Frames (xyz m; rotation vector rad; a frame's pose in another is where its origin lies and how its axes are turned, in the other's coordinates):
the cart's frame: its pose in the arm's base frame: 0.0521 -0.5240 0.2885 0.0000 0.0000 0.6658
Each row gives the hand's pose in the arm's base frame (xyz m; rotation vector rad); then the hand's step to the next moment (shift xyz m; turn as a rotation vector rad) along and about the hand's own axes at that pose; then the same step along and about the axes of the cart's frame.
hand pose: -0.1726 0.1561 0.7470 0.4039 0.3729 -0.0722
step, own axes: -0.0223 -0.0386 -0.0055 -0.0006 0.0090 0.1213
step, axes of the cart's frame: -0.0427 -0.0089 -0.0108 0.0084 -0.0573 0.1070
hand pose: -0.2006 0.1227 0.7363 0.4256 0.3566 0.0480
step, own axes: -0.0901 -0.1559 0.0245 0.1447 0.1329 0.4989
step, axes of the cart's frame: -0.1635 -0.0781 -0.0139 0.2098 -0.2399 0.4312
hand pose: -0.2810 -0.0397 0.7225 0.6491 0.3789 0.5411
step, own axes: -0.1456 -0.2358 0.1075 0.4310 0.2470 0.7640
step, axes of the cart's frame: -0.1648 -0.2419 -0.0515 0.5336 -0.3423 0.6546
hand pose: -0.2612 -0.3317 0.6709 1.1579 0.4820 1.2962
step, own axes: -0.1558 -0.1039 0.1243 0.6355 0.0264 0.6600
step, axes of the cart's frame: -0.0213 -0.2061 -0.0871 0.7545 -0.1876 0.4856
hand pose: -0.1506 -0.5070 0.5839 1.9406 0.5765 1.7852
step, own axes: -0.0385 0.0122 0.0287 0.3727 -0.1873 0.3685
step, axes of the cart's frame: -0.0004 -0.0420 -0.0263 0.5292 0.0334 0.1691
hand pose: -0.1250 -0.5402 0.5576 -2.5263 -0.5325 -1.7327
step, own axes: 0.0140 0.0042 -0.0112 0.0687 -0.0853 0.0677
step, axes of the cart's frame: -0.0051 0.0005 0.0177 0.1150 0.0531 0.0229
